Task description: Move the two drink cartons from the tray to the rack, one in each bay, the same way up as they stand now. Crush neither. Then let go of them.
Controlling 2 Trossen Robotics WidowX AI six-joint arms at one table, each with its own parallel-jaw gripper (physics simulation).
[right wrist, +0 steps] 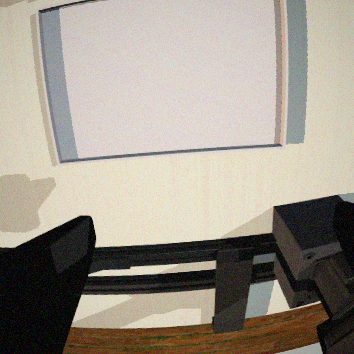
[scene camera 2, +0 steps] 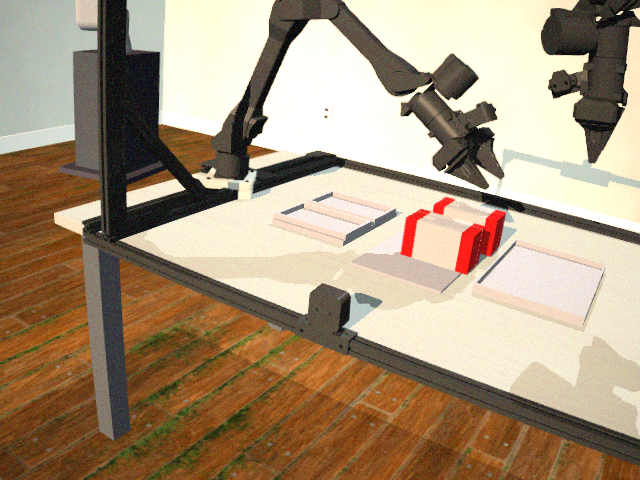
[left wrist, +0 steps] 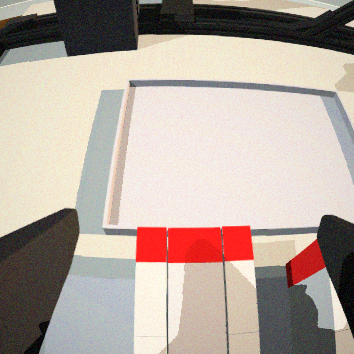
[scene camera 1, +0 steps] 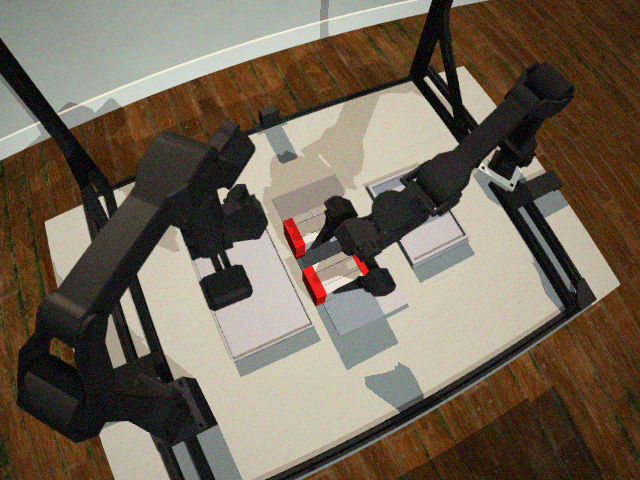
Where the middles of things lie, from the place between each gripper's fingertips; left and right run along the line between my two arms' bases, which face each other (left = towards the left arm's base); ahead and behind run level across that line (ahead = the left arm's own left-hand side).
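Starting from my left hand, the pale mat [scene camera 1: 353, 309] is 130 mm below it, 90 mm to the left of it and 40 mm behind it. The grey tray [scene camera 1: 275, 311] is 120 mm below that same left hand, and it sits 120 mm to the right of the hand and 90 mm behind it.
My right hand is 220 mm above the grey tray, 40 mm to the right of it and 10 mm beyond it. As for the pale mat, it is 220 mm below my right hand, 240 mm to the left of it and 40 mm ahead of it.
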